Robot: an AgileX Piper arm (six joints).
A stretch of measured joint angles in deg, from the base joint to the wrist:
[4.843 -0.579 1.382 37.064 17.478 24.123]
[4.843 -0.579 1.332 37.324 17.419 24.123]
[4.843 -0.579 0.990 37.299 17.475 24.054]
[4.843 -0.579 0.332 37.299 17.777 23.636]
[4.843 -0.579 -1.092 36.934 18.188 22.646]
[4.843 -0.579 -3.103 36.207 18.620 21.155]
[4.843 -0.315 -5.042 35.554 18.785 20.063]
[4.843 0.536 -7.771 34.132 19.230 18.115]
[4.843 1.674 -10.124 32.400 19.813 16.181]
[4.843 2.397 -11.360 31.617 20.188 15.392]
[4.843 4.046 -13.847 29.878 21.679 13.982]
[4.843 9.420 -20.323 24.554 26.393 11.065]
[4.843 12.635 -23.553 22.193 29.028 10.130]
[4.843 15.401 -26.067 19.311 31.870 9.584]
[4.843 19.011 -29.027 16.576 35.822 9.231]
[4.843 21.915 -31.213 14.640 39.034 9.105]
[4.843 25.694 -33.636 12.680 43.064 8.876]
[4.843 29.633 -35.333 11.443 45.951 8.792]
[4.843 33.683 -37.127 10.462 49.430 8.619]
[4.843 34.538 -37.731 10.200 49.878 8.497]
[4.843 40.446 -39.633 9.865 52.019 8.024]
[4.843 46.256 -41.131 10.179 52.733 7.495]
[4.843 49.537 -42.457 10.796 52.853 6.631]
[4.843 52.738 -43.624 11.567 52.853 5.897]
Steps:
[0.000 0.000 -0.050 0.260 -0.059 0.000]
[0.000 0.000 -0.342 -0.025 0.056 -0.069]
[0.000 0.000 -0.658 0.000 0.302 -0.418]
[0.000 0.000 -1.424 -0.365 0.411 -0.990]
[0.000 0.000 -2.011 -0.727 0.432 -1.491]
[0.000 0.264 -1.939 -0.653 0.165 -1.092]
[0.000 0.851 -2.729 -1.422 0.445 -1.948]
[0.000 1.138 -2.353 -1.732 0.583 -1.934]
[0.000 0.723 -1.236 -0.783 0.375 -0.789]
[0.000 1.649 -2.487 -1.739 1.491 -1.410]
[0.000 5.374 -6.476 -5.324 4.714 -2.917]
[0.000 3.215 -3.230 -2.361 2.635 -0.935]
[0.000 2.766 -2.514 -2.882 2.842 -0.546]
[0.000 3.610 -2.960 -2.735 3.952 -0.353]
[0.000 2.904 -2.186 -1.936 3.212 -0.126]
[0.000 3.779 -2.423 -1.960 4.030 -0.229]
[0.000 3.939 -1.697 -1.237 2.887 -0.084]
[0.000 4.050 -1.794 -0.981 3.479 -0.173]
[0.000 0.855 -0.604 -0.262 0.448 -0.122]
[0.000 5.908 -1.902 -0.335 2.141 -0.473]
[0.000 5.810 -1.498 0.314 0.714 -0.529]
[0.000 3.281 -1.326 0.617 0.120 -0.864]
[0.000 3.201 -1.167 0.771 0.000 -0.734]

